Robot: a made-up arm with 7 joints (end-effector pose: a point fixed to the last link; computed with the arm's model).
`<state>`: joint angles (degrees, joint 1 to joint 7).
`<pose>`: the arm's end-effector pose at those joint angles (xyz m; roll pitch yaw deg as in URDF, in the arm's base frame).
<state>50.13 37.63 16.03 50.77 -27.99 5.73 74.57</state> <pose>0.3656 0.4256 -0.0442 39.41 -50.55 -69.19</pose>
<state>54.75 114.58 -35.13 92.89 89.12 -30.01 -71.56</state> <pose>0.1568 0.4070 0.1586 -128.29 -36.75 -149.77</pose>
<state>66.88 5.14 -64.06 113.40 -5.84 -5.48 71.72</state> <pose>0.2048 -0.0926 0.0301 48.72 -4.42 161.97</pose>
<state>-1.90 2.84 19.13 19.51 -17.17 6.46 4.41</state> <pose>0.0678 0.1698 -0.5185 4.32 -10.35 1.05</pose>
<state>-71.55 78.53 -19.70 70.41 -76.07 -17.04 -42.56</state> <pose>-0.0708 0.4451 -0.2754 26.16 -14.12 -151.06</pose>
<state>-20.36 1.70 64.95 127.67 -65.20 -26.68 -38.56</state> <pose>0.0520 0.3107 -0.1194 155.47 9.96 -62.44</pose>
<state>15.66 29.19 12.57 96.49 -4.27 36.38 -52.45</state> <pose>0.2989 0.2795 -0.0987 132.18 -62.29 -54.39</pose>
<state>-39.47 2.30 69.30 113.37 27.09 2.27 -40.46</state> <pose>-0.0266 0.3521 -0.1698 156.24 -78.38 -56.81</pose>
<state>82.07 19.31 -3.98 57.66 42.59 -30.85 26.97</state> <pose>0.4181 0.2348 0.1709 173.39 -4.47 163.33</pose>
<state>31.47 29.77 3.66 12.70 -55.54 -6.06 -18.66</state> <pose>0.2882 0.3796 -0.3577 72.06 -7.86 -53.25</pose>
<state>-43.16 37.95 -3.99 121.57 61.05 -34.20 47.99</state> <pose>0.0938 0.1779 -0.2346 -155.55 -53.87 101.26</pose>
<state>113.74 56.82 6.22 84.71 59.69 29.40 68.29</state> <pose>0.0152 0.3725 0.2979 117.41 -2.83 173.56</pose>
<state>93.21 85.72 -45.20 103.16 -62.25 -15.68 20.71</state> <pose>0.1900 0.3031 0.1957 142.18 57.47 -47.96</pose>
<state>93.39 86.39 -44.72 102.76 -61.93 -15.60 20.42</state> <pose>0.1860 0.3074 0.1980 142.55 56.60 -47.19</pose>
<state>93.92 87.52 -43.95 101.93 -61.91 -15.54 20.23</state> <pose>0.1783 0.3151 0.2024 143.45 55.12 -44.94</pose>
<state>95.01 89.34 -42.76 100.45 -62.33 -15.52 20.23</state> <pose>0.1646 0.3280 0.2096 144.83 52.66 -40.76</pose>
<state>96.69 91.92 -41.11 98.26 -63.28 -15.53 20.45</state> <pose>0.1430 0.3460 0.2190 146.17 49.01 -34.93</pose>
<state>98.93 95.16 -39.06 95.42 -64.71 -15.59 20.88</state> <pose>0.1127 0.3677 0.2284 146.77 44.20 -28.24</pose>
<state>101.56 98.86 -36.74 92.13 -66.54 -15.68 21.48</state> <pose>0.0743 0.3907 0.2353 146.15 38.52 -21.42</pose>
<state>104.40 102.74 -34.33 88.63 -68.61 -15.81 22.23</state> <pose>0.0303 0.4122 0.2373 144.18 32.52 -15.00</pose>
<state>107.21 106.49 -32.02 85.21 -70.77 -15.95 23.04</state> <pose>-0.0147 0.4300 0.2336 141.21 26.78 -9.24</pose>
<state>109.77 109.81 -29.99 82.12 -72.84 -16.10 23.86</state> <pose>-0.0561 0.4432 0.2253 137.70 21.84 -4.35</pose>
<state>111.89 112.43 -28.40 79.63 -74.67 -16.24 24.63</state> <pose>-0.0895 0.4518 0.2152 134.31 18.07 -0.49</pose>
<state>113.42 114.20 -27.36 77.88 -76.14 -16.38 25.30</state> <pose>-0.1123 0.4569 0.2062 131.54 15.66 2.22</pose>
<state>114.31 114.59 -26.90 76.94 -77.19 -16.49 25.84</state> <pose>-0.1212 0.4597 0.2020 129.98 14.55 3.40</pose>
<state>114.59 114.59 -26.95 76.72 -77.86 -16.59 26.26</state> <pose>-0.1224 0.4606 0.2009 129.26 14.61 3.90</pose>
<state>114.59 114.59 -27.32 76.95 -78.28 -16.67 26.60</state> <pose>-0.1204 0.4603 0.2012 128.99 15.26 4.19</pose>
